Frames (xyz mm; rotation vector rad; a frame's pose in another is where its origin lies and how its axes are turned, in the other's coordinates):
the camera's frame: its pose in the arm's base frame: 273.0 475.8 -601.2 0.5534 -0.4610 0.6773
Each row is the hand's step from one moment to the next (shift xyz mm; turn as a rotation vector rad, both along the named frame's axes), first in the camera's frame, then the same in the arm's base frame.
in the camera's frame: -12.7 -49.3 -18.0 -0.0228 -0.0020 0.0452
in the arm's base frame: 29.1 -26.7 -36.8 -0.0242 -0.0393 0.0209
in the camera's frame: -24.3 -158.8 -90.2 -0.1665 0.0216 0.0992
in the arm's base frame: 112.3 -58.8 -133.7 -0.1514 -0.1224 -0.0111
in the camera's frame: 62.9 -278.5 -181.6 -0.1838 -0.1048 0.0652
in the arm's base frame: 274.9 -40.8 -193.0 -0.0688 -0.1913 -0.0876
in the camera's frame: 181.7 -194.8 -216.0 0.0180 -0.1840 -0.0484
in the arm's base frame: 306.7 88.5 -125.3 0.1498 -0.0814 -0.0863
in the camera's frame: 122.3 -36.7 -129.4 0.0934 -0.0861 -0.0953
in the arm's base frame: 137.9 111.0 -41.6 0.1446 0.0450 -0.0479
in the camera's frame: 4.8 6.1 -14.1 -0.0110 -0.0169 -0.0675
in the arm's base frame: 2.2 14.8 -6.1 0.0187 0.0253 -0.0630
